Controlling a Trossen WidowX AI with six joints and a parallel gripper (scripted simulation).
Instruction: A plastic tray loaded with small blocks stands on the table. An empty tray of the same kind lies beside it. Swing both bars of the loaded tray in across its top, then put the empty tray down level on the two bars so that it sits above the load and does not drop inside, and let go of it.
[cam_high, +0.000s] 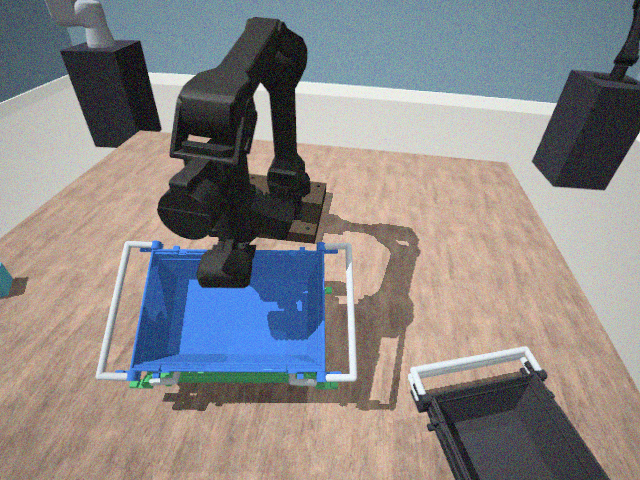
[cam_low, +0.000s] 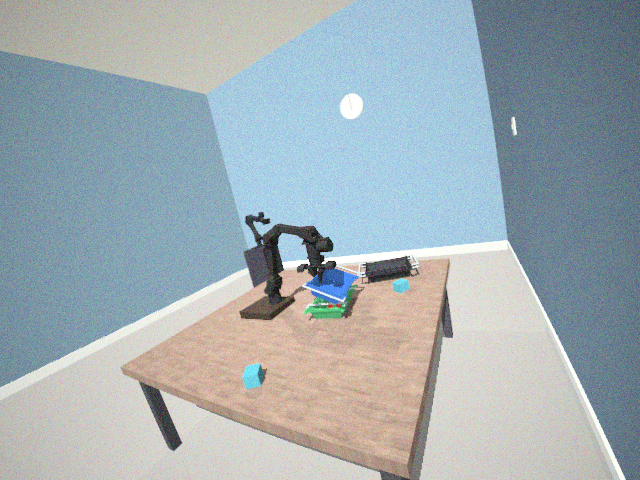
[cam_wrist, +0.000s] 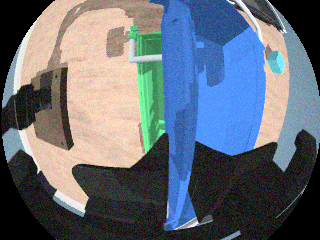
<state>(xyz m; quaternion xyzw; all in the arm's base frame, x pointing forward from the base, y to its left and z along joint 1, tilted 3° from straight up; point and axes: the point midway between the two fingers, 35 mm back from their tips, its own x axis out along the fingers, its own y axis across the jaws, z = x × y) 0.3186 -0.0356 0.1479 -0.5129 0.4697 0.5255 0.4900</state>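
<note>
The blue tray is 8 cm ahead of my gripper tip and 1 cm to the left of it.
</note>
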